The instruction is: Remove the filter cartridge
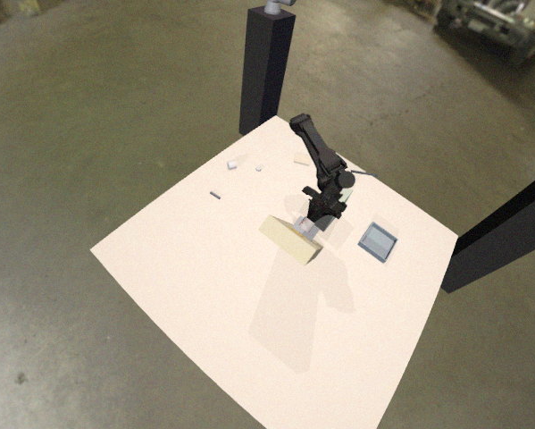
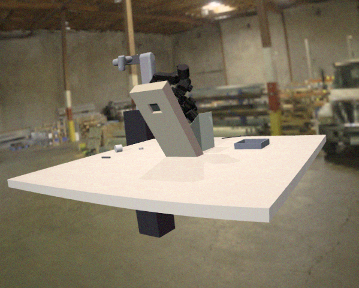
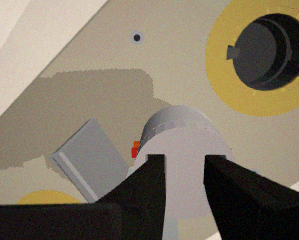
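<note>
The blue-grey tray lies 33 cm behind my gripper tip, 26 cm to the left of it and 25 cm below it. From my gripper tip the other things lie so: tan pad: 47 cm behind, 33 cm to the right, 25 cm below; dark bar: 5 cm ahead, 46 cm to the right, 25 cm below; tiny white piece: 24 cm behind, 44 cm to the right, 25 cm below.
</note>
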